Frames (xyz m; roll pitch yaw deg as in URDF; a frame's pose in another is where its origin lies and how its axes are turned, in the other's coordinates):
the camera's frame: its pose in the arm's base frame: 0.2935 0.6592 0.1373 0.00 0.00 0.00
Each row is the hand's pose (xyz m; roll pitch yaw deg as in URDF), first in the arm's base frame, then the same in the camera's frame.
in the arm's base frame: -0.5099 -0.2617 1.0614 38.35 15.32 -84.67
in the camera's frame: -0.8034 -0.9209 0.9241 38.35 15.32 -84.67
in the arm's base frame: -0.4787 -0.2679 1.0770 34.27 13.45 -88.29
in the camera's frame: -0.7722 -0.9271 0.9397 34.27 13.45 -88.29
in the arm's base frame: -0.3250 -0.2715 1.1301 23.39 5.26 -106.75
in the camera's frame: -0.6185 -0.9307 0.9928 23.39 5.26 -106.75
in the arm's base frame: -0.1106 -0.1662 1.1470 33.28 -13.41 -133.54
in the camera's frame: -0.4041 -0.8254 1.0097 33.28 -13.41 -133.54
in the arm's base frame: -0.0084 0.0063 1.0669 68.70 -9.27 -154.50
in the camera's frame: -0.3019 -0.6529 0.9296 68.70 -9.27 -154.50
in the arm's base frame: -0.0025 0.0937 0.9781 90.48 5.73 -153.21
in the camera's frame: -0.2960 -0.5655 0.8408 90.48 5.73 -153.21
